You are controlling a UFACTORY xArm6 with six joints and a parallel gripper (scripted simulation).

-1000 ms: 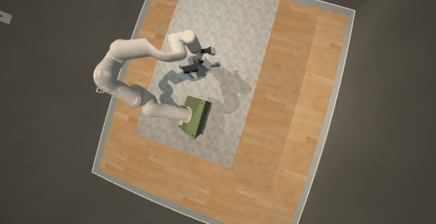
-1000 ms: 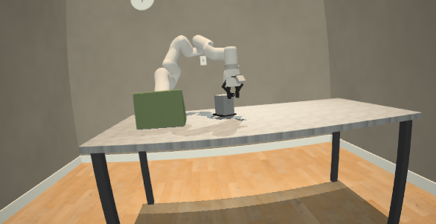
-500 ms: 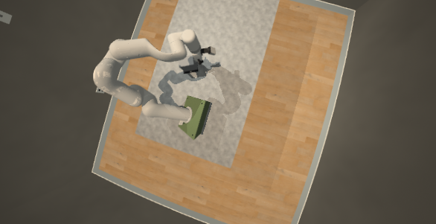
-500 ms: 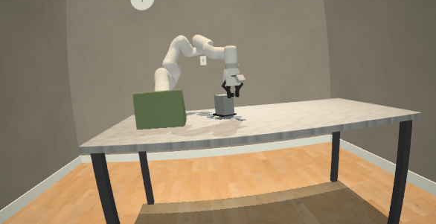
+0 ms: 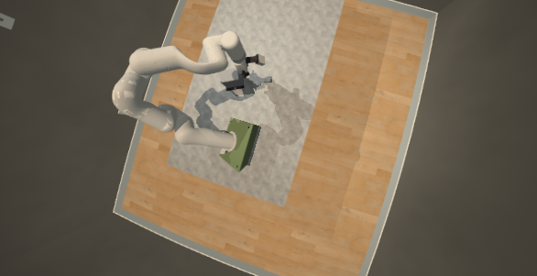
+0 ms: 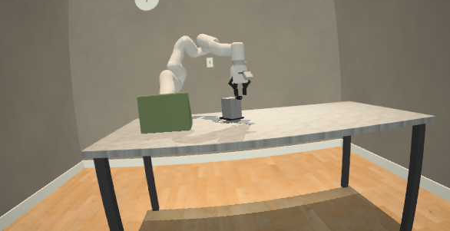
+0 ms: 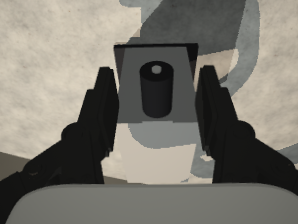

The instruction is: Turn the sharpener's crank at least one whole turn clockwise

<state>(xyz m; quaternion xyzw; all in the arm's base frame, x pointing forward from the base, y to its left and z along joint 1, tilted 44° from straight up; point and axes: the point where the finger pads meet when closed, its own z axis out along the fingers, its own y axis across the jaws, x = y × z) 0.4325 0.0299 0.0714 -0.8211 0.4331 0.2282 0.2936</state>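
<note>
My gripper is now 10 mm past the black crank knob, 10 mm to the right of it and 30 mm above it.
</note>
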